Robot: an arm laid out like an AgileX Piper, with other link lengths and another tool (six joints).
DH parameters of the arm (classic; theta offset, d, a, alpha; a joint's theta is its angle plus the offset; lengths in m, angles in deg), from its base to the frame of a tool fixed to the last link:
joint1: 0 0.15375 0 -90
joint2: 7.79 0 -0.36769 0
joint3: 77.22 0 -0.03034 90
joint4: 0 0.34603 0 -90
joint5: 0 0 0 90
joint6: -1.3 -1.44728 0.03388 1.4
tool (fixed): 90 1.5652 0 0
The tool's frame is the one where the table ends.
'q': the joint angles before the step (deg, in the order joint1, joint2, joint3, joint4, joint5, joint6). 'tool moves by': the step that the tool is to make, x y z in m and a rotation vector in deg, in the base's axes. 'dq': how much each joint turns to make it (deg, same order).
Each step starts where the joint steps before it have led.
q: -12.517, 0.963, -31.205, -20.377, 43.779, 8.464
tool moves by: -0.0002, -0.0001, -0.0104, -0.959, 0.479, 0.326
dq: -0.008, -1.575, 1.834, 0.199, -0.301, -1.185
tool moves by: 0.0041, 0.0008, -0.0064, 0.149, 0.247, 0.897
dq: -0.021, -0.308, 1.132, 1.107, -0.755, -0.699
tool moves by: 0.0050, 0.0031, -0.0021, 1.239, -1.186, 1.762
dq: 0.035, -0.010, 0.420, 2.387, -1.425, -0.276
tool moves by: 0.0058, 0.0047, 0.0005, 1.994, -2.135, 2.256
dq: -0.013, 0.190, 0.059, 3.314, -1.980, -0.067
